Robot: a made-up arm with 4 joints. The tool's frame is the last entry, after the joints.
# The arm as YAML. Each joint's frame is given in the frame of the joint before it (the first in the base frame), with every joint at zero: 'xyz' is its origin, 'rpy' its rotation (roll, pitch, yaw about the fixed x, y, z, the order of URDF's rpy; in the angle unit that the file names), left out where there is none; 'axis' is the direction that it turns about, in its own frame. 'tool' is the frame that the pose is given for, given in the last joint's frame.
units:
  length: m
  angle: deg
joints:
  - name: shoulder
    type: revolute
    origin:
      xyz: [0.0, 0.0, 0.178]
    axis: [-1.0, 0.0, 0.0]
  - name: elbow
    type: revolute
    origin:
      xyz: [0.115, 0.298, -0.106]
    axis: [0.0, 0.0, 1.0]
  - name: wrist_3
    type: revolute
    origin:
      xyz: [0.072, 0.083, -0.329]
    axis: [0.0, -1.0, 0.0]
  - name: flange
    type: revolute
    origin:
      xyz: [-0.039, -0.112, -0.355]
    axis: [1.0, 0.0, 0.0]
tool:
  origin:
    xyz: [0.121, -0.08, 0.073]
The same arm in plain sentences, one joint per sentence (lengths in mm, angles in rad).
The arm has four revolute joints in a row. What follows holds with every joint at zero, and every direction is one of the base frame's.
The first joint sits 178 mm along +z from the base frame's origin and rotates about -x.
The second joint sits 115 mm along +x and 298 mm along +y and 106 mm along -z from the first joint and rotates about +z.
The third joint sits 72 mm along +x and 83 mm along +y and 329 mm along -z from the second joint and rotates about -y.
The fourth joint sits 39 mm along -x and 112 mm along -y and 355 mm along -z from the third joint and rotates about +x.
The tool frame, which is the frame that the pose is given for, sits 121 mm along +x and 80 mm along -y and 73 mm along +z from the fourth joint; its axes are parallel to the base frame's.

